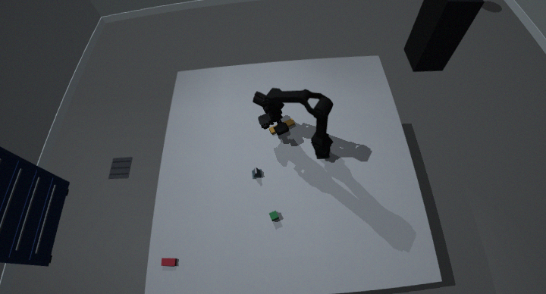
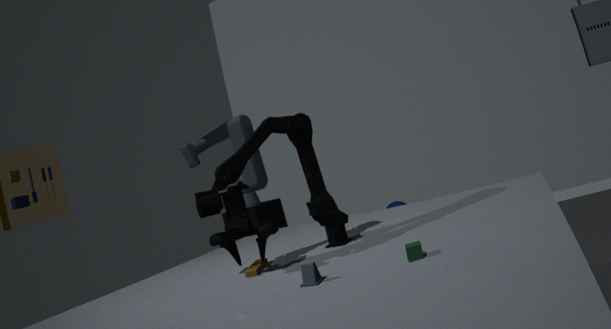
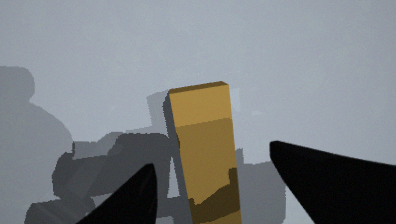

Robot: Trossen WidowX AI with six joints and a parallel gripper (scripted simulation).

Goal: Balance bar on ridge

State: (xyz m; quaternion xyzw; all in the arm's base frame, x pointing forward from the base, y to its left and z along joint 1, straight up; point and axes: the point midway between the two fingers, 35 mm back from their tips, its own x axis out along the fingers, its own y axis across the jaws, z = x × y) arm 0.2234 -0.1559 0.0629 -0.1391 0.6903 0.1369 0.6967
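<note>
The yellow bar lies 30 mm behind my gripper tip, 20 mm below it and 10 mm to the right of it. Also, from my gripper tip: green cube: 460 mm to the left, 30 mm ahead, 10 mm below; red block: 660 mm to the left, 520 mm ahead, 20 mm below.
</note>
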